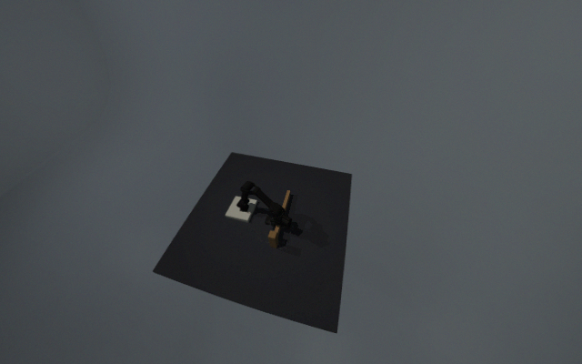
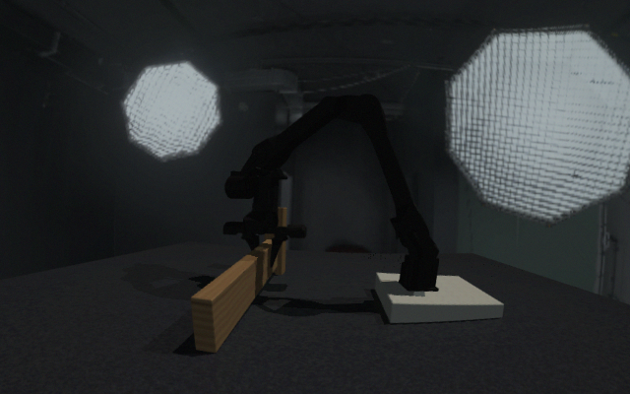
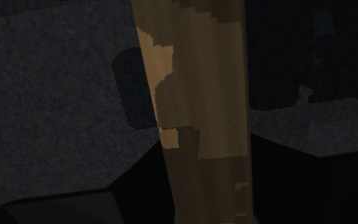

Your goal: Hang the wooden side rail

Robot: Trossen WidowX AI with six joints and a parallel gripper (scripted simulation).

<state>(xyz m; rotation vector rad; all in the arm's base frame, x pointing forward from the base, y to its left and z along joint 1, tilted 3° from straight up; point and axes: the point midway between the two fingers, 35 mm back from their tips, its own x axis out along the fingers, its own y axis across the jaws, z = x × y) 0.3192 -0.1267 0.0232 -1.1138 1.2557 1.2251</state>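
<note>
Now: the headboard post 1 cm behind my gripper tip, 12 cm to the right of it and 4 cm above it.
</note>
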